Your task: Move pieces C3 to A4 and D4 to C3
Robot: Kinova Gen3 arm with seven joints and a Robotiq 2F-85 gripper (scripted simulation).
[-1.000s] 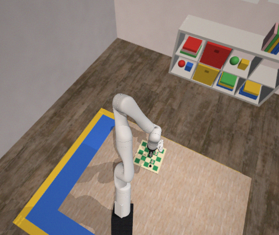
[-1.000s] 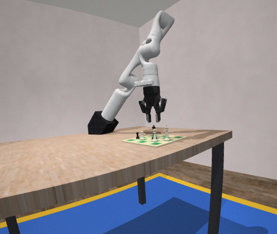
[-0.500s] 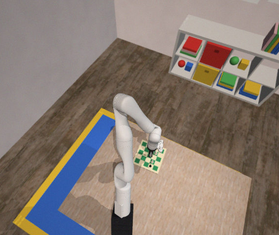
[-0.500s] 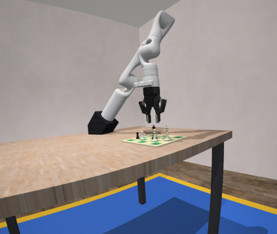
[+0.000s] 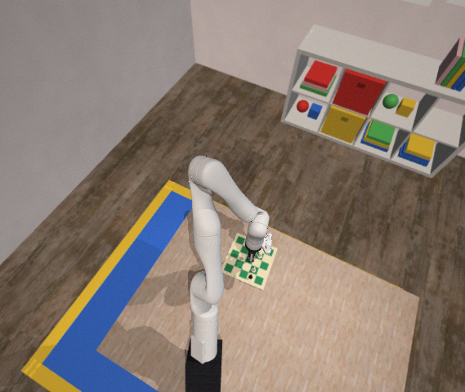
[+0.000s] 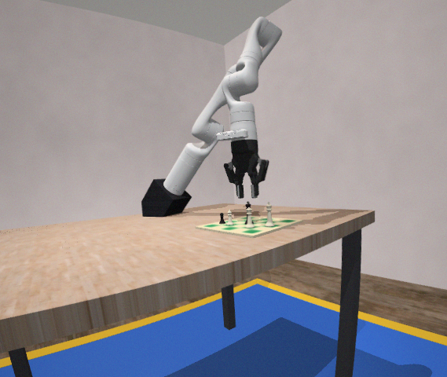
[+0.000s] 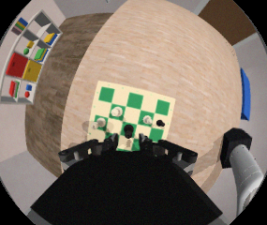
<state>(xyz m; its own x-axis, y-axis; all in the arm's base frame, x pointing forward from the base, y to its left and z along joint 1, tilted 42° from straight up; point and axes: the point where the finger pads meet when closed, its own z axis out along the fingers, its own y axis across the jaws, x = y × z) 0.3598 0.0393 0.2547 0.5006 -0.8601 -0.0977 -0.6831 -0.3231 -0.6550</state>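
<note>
My hand is 6 cm above the tall black piece. Also, from my hand: white pawn (2 cm behind, 5 cm to the right, 7 cm below); then tall white piece (7 cm ahead, 3 cm to the left, 6 cm below); then green-and-cream chessboard (9 cm below).
</note>
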